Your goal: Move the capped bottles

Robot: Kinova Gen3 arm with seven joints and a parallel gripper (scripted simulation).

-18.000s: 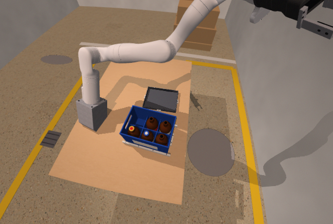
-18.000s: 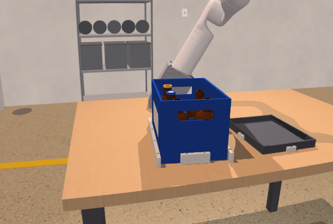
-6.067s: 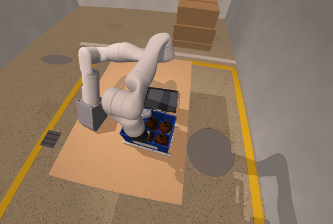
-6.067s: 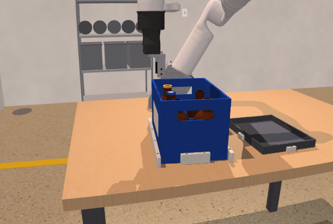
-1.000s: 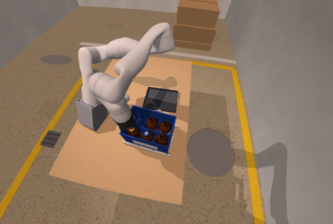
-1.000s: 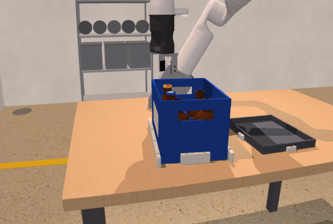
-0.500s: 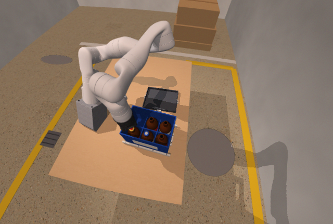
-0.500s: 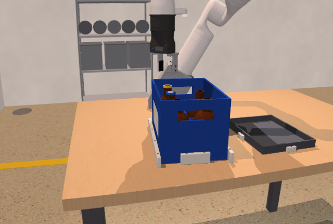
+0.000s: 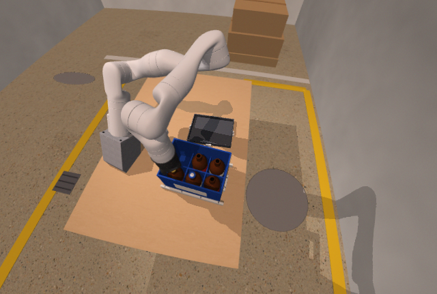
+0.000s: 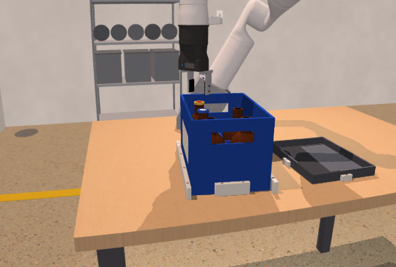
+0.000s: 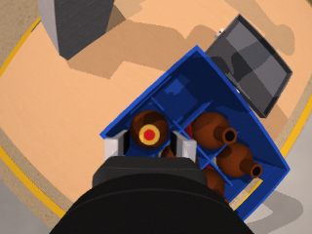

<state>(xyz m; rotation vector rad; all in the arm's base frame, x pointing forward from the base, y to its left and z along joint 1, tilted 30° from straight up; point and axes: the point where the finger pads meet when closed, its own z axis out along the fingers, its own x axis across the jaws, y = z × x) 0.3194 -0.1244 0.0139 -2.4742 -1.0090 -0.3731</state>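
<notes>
Now: the blue crate 120 mm below my hand, 90 mm ahead of it and 50 mm to the left of it. The rest, counted from my hand: dark tray 330 mm to the left, 190 mm below, 70 mm ahead.
</notes>
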